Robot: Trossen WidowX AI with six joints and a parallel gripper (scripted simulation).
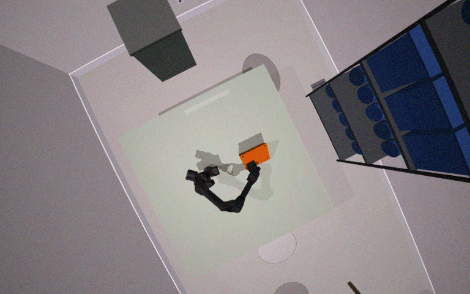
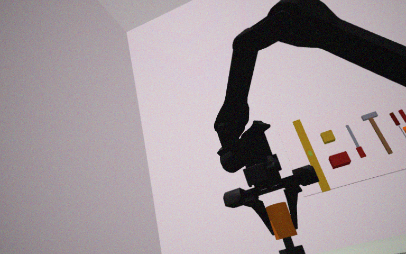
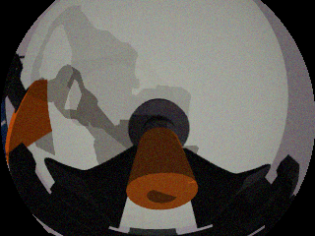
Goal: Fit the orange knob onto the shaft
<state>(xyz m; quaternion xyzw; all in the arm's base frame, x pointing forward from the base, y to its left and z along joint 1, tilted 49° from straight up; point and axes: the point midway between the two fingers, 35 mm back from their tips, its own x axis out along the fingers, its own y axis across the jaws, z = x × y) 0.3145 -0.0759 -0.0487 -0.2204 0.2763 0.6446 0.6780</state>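
Now: the orange knob 20 mm above my gripper tip. From my gripper tip the other things lie so: dark round pedestal (40 mm below).
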